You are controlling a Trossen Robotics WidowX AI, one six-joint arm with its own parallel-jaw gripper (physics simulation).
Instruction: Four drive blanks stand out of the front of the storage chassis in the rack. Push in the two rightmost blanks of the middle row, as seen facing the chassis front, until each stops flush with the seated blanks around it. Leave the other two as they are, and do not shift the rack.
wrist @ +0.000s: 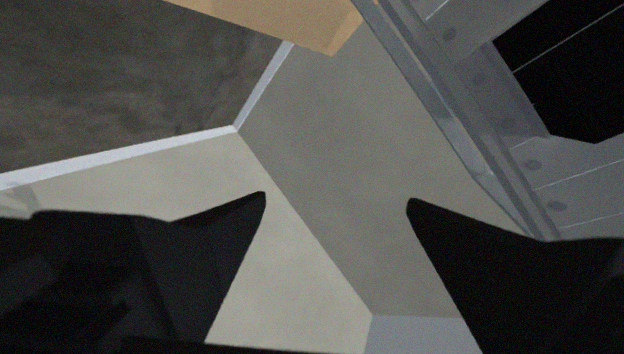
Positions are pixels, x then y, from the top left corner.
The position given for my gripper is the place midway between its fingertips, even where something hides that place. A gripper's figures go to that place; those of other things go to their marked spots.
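Labels:
My gripper point(335, 201) is 11 cm from the lens, and a pale rack point(534, 99) is 21 cm from the lens.

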